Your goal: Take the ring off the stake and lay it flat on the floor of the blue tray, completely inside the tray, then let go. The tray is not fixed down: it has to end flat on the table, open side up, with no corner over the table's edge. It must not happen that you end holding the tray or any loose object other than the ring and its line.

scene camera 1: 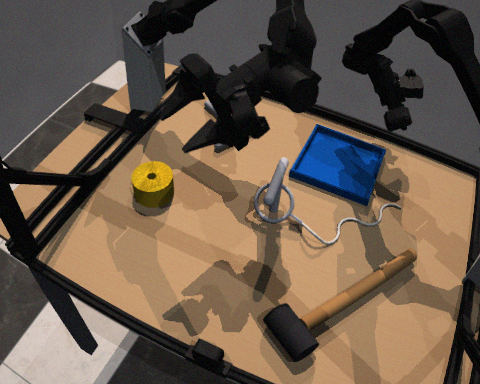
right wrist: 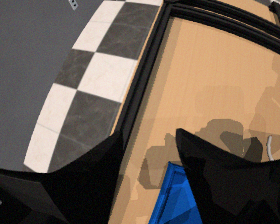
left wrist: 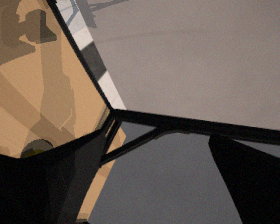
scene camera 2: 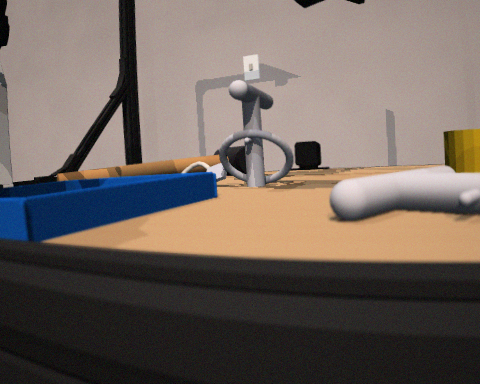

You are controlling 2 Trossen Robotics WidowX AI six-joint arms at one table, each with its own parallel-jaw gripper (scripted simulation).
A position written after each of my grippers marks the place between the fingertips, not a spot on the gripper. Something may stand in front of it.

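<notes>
Left gripper (scene camera 1: 172,135), right gripper (scene camera 1: 403,124), both mine; mallet (scene camera 1: 293,333), yellow cylinder (scene camera 1: 157,192), blue tray (scene camera 1: 334,157). Mallet again (scene camera 2: 176,166). My left gripper (left wrist: 159,137); mallet out of frame in the left wrist view. My right gripper (right wrist: 149,135); mallet out of frame in the right wrist view.
</notes>
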